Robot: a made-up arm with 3 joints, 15 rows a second.
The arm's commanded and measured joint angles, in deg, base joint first. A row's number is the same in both.
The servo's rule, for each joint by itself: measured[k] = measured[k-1] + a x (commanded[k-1-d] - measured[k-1]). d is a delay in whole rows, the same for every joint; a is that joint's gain. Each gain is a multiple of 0.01, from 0.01 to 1. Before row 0 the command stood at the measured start. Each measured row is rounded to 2 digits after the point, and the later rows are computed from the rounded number. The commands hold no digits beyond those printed.
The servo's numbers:
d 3
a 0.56 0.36 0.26
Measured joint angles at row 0:
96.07 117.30 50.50
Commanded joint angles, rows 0 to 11:
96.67 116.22 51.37
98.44 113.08 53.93
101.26 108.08 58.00
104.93 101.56 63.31
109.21 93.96 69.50
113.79 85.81 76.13
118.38 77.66 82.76
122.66 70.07 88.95
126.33 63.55 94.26
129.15 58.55 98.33
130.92 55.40 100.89
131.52 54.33 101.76
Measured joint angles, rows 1 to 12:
96.07 117.30 50.50
96.07 117.30 50.50
96.07 117.30 50.50
96.41 116.91 50.73
97.55 115.53 51.56
99.63 112.85 53.23
102.60 108.79 55.85
106.30 103.45 59.40
110.49 97.10 63.75
114.91 90.10 68.69
119.25 82.89 73.96
123.21 75.93 79.24

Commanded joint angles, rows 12 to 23:
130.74 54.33 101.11
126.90 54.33 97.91
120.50 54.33 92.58
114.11 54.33 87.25
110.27 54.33 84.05
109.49 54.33 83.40
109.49 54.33 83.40
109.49 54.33 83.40
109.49 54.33 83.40
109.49 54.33 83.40
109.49 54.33 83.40
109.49 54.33 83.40
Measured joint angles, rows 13 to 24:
126.54 69.67 84.20
128.99 64.53 88.54
130.41 60.86 91.98
130.59 58.51 94.35
128.52 57.01 95.28
124.03 56.05 94.58
118.47 55.43 92.67
113.88 55.03 90.43
111.42 54.78 88.60
110.34 54.62 87.25
109.86 54.52 86.25
109.65 54.45 85.51

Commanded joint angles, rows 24 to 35:
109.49 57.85 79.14
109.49 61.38 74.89
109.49 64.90 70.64
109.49 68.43 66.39
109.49 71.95 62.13
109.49 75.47 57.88
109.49 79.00 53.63
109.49 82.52 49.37
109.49 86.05 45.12
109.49 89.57 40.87
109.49 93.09 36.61
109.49 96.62 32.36
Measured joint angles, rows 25 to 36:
109.56 54.41 84.96
109.52 54.38 84.55
109.50 54.36 84.25
109.49 55.62 82.92
109.49 57.69 80.83
109.49 60.29 78.18
109.49 63.22 75.11
109.49 66.36 71.74
109.49 69.64 68.14
109.49 73.01 64.37
109.49 76.43 60.47
109.49 79.89 56.48

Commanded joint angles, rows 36 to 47:
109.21 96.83 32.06
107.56 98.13 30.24
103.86 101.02 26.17
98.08 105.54 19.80
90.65 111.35 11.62
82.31 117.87 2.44
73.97 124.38 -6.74
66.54 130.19 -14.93
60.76 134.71 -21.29
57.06 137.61 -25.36
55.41 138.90 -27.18
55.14 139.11 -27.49
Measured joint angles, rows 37 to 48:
109.49 83.37 52.42
109.49 86.87 48.31
109.49 90.38 44.16
109.33 92.70 41.01
108.34 94.65 38.21
105.83 96.94 35.08
101.49 100.04 31.11
95.42 104.11 26.04
88.08 109.06 19.90
80.18 114.58 12.97
72.54 120.20 5.72
65.94 125.42 -1.30

